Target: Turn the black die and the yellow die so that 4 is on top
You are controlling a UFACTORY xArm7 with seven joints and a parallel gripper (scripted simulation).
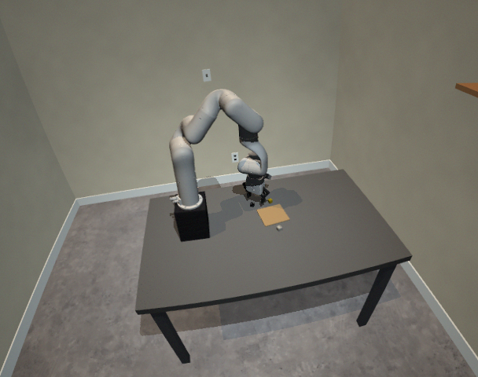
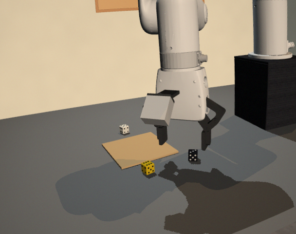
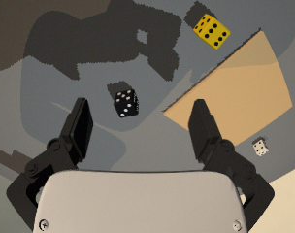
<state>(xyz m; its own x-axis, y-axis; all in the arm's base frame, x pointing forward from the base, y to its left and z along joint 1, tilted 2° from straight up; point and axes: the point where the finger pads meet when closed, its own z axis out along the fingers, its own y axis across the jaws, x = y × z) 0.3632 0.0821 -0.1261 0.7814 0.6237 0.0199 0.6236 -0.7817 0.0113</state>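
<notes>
Now: hand 40 mm above the black die and 20 mm past it. From my hand the other things lie so: tan mat 110 mm to the right, 60 mm ahead, 50 mm below; yellow die 80 mm ahead, 40 mm below; white die 230 mm to the right, 50 mm ahead, 40 mm below.
</notes>
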